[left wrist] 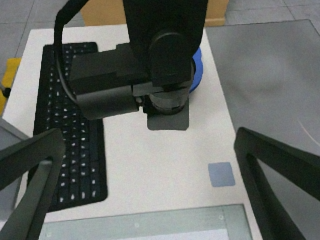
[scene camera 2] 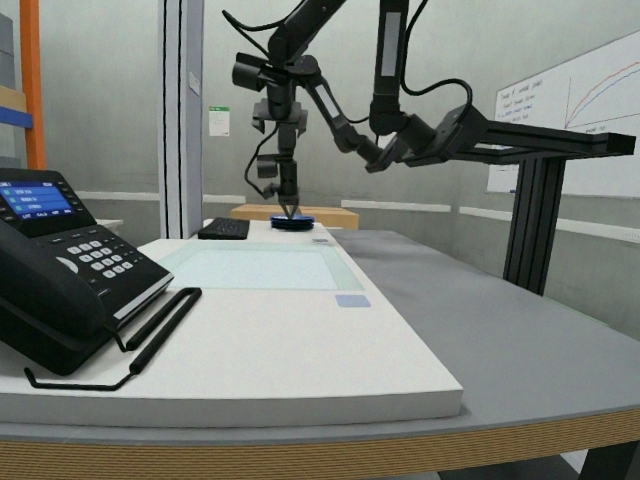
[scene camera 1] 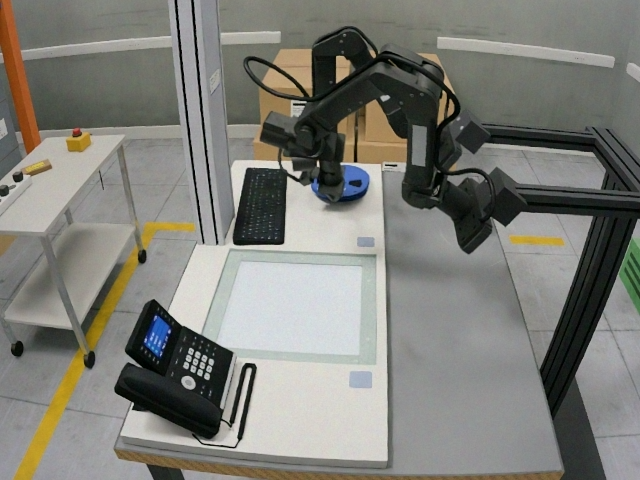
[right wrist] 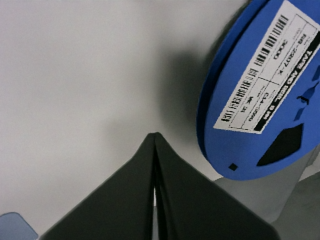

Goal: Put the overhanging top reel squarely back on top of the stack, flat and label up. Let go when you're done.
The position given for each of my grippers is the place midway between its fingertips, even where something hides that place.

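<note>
I see a black keyboard [scene camera 1: 260, 220], [left wrist: 82, 180] and [scene camera 2: 223, 230], though in the right wrist view the keyboard is out of frame. There is a desk phone [scene camera 2: 59, 317] and [scene camera 1: 181, 360]; in the left wrist view the phone is out of frame. I also see a grey post [scene camera 2: 183, 173] and a glass panel [scene camera 1: 319, 307]. My left gripper [scene camera 2: 281, 134], [left wrist: 151, 137] and [scene camera 1: 317, 146] is in sight, and so is my right gripper [scene camera 1: 334, 201].
</note>
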